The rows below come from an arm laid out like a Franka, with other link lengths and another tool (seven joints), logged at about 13 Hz.
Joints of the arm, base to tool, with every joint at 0 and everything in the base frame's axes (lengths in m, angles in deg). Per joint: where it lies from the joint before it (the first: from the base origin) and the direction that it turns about. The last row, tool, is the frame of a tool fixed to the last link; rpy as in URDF.
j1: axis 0 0 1 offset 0.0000 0.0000 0.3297
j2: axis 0 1 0 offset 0.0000 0.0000 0.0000
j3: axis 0 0 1 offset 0.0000 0.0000 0.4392
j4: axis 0 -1 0 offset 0.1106 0.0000 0.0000
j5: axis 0 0 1 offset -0.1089 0.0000 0.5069
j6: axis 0 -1 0 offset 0.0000 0.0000 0.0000
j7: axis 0 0 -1 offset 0.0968 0.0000 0.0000
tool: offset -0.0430 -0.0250 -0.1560 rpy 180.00 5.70 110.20
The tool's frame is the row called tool.
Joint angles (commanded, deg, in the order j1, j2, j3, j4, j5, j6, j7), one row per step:
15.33, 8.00, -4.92, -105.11, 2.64, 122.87, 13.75
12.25, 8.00, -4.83, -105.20, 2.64, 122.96, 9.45
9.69, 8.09, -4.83, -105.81, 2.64, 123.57, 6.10
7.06, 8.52, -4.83, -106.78, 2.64, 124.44, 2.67
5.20, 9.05, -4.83, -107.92, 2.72, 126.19, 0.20
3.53, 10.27, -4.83, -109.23, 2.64, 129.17, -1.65
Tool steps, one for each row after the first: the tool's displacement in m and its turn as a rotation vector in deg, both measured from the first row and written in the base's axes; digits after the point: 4 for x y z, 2 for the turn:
0.0072, -0.0424, -0.0007, -0.69, -0.23, 1.24
0.0108, -0.0788, -0.0072, -1.28, -0.29, 1.96
0.0127, -0.1162, -0.0214, -1.91, 0.11, 2.68
0.0141, -0.1427, -0.0375, -2.32, -0.04, 3.15
0.0178, -0.1666, -0.0625, -2.88, -0.51, 3.23

